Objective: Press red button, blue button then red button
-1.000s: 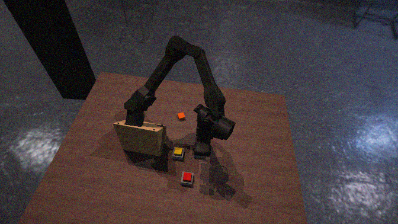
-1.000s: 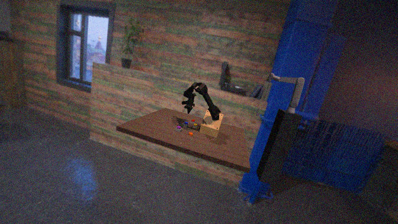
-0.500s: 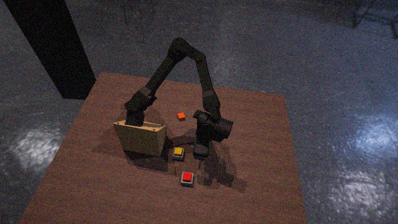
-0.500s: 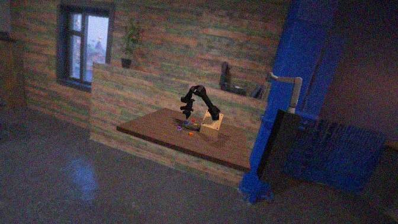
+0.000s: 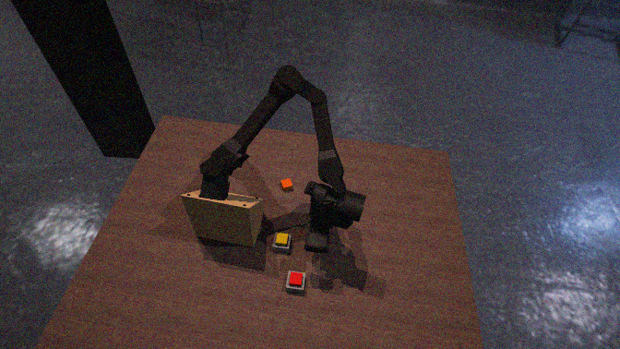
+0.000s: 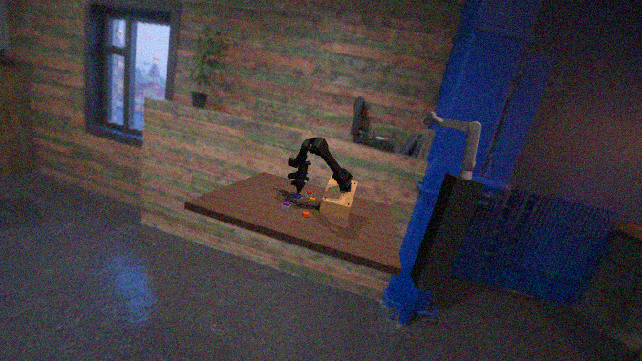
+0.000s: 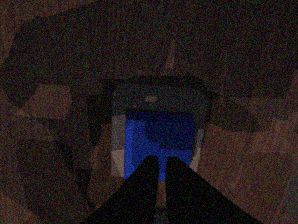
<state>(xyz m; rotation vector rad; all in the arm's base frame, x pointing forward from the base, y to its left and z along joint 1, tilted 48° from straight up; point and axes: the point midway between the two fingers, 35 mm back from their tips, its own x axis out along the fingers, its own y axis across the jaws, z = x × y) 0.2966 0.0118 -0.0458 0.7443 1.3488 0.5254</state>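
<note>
The blue button is 20 mm below my gripper tip. Round my gripper tip: red button 130 mm to the right, 50 mm behind, 20 mm below; purple button 170 mm to the left, 20 mm below, 20 mm ahead; yellow button 100 mm behind, 20 mm below, 10 mm to the right.
</note>
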